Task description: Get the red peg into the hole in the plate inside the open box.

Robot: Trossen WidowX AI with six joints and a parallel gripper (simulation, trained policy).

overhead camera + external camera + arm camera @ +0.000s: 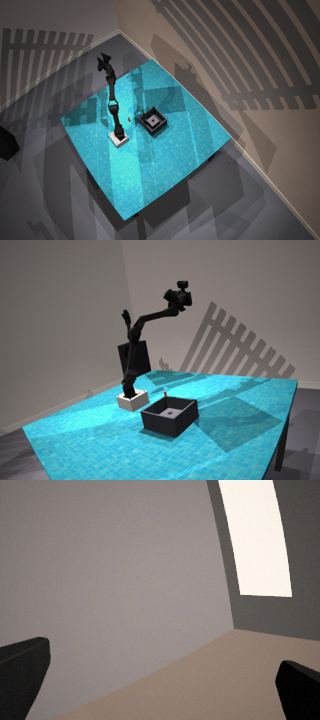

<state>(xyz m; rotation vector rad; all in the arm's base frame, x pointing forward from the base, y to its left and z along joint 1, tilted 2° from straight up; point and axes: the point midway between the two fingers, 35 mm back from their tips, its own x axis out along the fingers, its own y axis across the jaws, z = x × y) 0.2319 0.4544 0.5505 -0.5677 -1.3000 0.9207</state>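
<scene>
The red peg lies 6 cm behind my gripper tip, 36 cm to the right of it and 62 cm below it. From my gripper tip the other things lie so: dark box: 9 cm ahead, 54 cm to the right, 63 cm below; then grey plate: 9 cm ahead, 54 cm to the right, 61 cm below.
</scene>
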